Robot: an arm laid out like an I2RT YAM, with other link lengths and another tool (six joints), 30 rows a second.
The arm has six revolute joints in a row. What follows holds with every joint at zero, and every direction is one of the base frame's.
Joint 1 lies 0.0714 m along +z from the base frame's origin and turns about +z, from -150 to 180 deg.
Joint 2 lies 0.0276 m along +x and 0.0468 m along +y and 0.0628 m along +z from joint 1 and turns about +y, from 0 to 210 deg.
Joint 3 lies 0.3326 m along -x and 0.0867 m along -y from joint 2 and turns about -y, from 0 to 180 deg.
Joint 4 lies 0.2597 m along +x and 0.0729 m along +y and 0.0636 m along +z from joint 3 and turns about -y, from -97 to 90 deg.
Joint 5 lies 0.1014 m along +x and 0.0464 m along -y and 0.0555 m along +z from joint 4 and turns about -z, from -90 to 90 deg.
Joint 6 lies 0.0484 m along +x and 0.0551 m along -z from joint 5 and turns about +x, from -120 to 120 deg.
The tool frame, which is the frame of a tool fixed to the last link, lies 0.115 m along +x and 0.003 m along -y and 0.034 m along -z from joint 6; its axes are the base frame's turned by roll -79.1, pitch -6.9 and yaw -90 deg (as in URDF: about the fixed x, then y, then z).
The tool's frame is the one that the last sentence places.
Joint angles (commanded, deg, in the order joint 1, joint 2, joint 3, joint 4, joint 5, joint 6), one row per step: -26.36, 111.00, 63.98, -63.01, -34.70, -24.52; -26.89, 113.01, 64.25, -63.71, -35.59, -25.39; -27.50, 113.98, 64.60, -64.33, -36.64, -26.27; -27.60, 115.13, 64.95, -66.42, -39.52, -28.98; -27.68, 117.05, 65.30, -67.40, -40.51, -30.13; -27.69, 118.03, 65.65, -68.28, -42.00, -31.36; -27.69, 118.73, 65.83, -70.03, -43.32, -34.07; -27.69, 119.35, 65.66, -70.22, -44.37, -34.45; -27.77, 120.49, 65.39, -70.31, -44.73, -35.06; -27.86, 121.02, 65.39, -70.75, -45.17, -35.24; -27.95, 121.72, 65.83, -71.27, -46.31, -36.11; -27.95, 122.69, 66.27, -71.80, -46.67, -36.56
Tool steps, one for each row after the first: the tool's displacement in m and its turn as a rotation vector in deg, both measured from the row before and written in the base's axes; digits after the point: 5 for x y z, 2 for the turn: -0.00183, 0.00034, -0.00533, 1.84, 1.25, -0.19; 0.00009, -0.00059, -0.00093, 1.44, 0.07, -0.37; -0.00111, 0.00681, 0.00347, 3.68, -0.55, 0.61; -0.00124, 0.00245, -0.00380, 1.98, 1.01, 0.24; 0.00102, 0.00291, 0.00034, 1.88, -0.20, 0.05; -0.00235, 0.00367, 0.00261, 2.12, -0.63, 1.00; -0.00004, 0.00263, -0.00070, 1.24, 0.16, -0.35; -0.00219, 0.00148, -0.00405, 0.98, 0.70, 0.07; -0.00091, 0.00112, -0.00023, 0.77, 0.54, -0.24; 0.00249, 0.00087, 0.00034, 1.20, -0.46, -0.29; 0.00072, 0.00038, -0.00157, 0.76, 0.43, 0.03
